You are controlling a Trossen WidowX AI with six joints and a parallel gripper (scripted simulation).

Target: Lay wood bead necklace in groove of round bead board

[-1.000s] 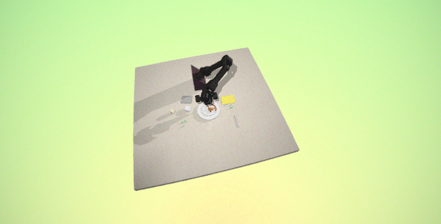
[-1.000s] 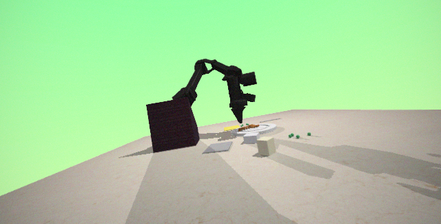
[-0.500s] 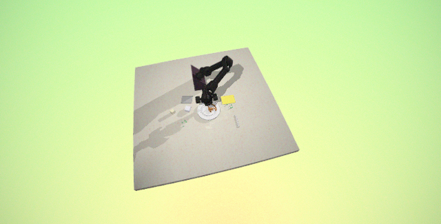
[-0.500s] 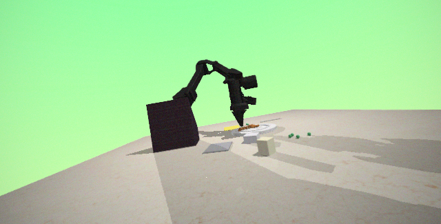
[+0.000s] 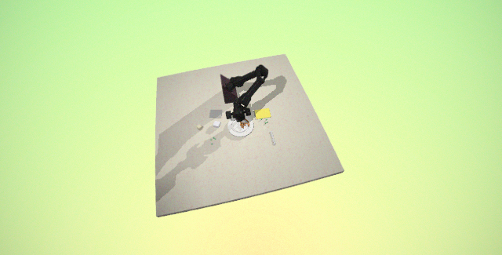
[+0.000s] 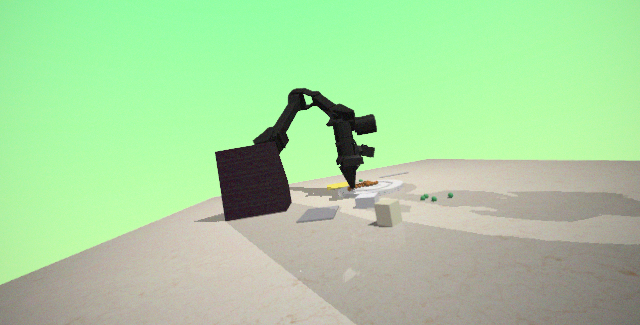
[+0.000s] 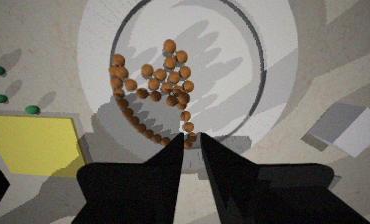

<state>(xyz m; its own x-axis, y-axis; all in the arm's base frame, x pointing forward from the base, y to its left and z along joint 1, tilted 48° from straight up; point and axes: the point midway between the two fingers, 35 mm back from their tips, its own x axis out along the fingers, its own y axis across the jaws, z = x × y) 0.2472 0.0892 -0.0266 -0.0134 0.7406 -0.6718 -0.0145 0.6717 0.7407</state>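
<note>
Right now the round white bead board is 50 mm ahead of my gripper tip, 10 mm to the left of it and 10 mm below it. From my gripper tip the other things lie so: thin white strip (230 mm to the left, 200 mm ahead, 10 mm below); then yellow card (200 mm to the left, 30 mm behind, 10 mm below); then grey flat plate (180 mm to the right, 100 mm behind, 10 mm below).
</note>
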